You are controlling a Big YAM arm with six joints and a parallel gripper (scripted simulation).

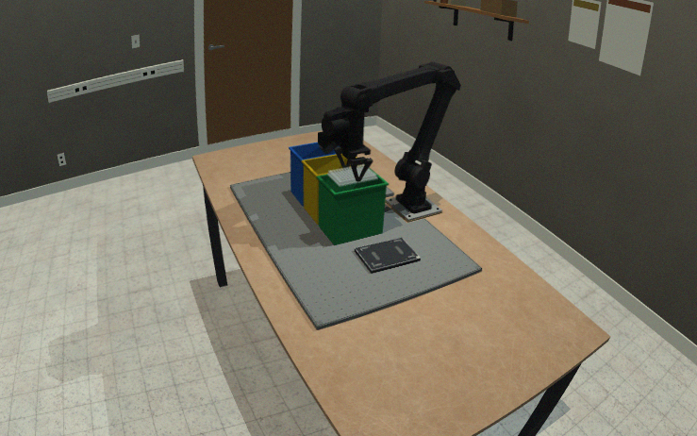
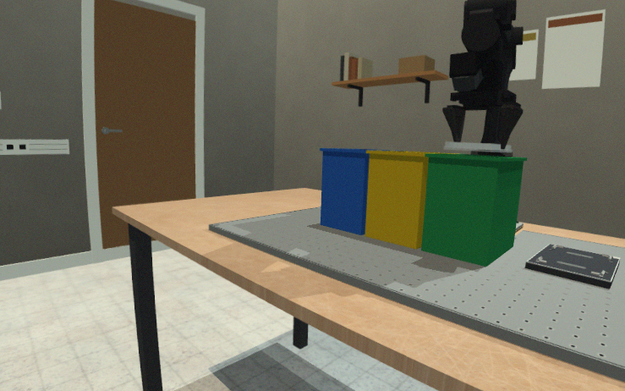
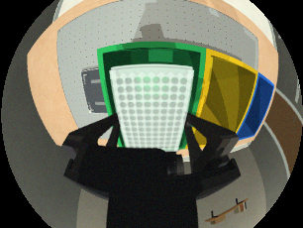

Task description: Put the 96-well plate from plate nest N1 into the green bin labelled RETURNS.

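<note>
The 96-well plate is 10 mm below my hand. From my hand the other things lie so: plate nest 30 mm behind, 180 mm to the left, 200 mm below; then green bin 110 mm below; then yellow bin 130 mm to the right, 110 mm below.
</note>
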